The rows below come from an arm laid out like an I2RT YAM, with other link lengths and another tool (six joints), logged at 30 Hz.
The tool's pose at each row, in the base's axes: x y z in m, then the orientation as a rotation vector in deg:
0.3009, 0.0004, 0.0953, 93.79, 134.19, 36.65
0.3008, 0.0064, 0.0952, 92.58, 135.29, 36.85
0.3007, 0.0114, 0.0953, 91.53, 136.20, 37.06
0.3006, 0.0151, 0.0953, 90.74, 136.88, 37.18
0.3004, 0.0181, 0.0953, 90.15, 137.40, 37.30
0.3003, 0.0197, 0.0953, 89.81, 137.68, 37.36
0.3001, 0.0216, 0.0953, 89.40, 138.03, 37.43
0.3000, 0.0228, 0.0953, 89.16, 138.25, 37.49
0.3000, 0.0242, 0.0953, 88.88, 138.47, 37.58
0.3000, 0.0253, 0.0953, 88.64, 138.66, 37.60
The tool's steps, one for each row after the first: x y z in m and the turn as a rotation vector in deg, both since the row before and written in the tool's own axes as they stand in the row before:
0.0056, 0.0016, 0.0014, 0.10, 0.52, -1.00
0.0047, 0.0015, 0.0010, 0.05, 0.45, -0.85
0.0034, 0.0011, 0.0009, 0.06, 0.32, -0.64
0.0028, 0.0008, 0.0007, 0.04, 0.27, -0.48
0.0015, 0.0005, 0.0004, 0.02, 0.14, -0.27
0.0018, 0.0005, 0.0004, 0.03, 0.17, -0.33
0.0011, 0.0003, 0.0003, 0.02, 0.12, -0.19
0.0013, 0.0005, 0.0004, -0.01, 0.13, -0.22
0.0010, 0.0004, 0.0003, 0.02, 0.08, -0.19

